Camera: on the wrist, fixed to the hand. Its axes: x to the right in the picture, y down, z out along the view.
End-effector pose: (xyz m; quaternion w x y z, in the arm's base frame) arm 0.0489 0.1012 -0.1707 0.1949 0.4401 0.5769 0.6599
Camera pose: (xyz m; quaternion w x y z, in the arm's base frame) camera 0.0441 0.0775 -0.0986 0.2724 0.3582 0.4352 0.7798
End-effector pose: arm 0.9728 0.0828 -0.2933 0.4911 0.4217 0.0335 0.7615
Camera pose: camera 0.9046 0.0613 -0.2675 0.5778 0.2805 -0.1070 0.7590
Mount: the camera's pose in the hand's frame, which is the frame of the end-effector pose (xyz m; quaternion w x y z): 0.0101 0.0722 -0.0217 0.9764 -0.2128 0.0345 -0.0127
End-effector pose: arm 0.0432 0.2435 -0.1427 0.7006 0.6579 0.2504 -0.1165
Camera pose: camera 0.0830 0.2742 -0.0856 0.8140 0.4941 0.3018 -0.0467
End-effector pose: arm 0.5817 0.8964 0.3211 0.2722 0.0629 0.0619 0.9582
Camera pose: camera 0.5327 0.8390 0.3117 0.2892 -0.0304 -0.1333 0.9475
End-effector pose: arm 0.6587 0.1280 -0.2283 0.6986 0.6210 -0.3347 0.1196
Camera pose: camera 0.6311 0.1605 -0.1653 0.8273 0.4578 -0.3203 0.0581
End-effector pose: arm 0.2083 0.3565 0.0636 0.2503 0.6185 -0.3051 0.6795
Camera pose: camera 0.1405 0.3221 0.0650 0.3952 0.5311 -0.4260 0.6167
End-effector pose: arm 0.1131 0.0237 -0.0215 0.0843 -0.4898 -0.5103 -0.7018
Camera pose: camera 0.1396 -0.0234 0.0321 0.0132 0.4655 0.3522 0.8118
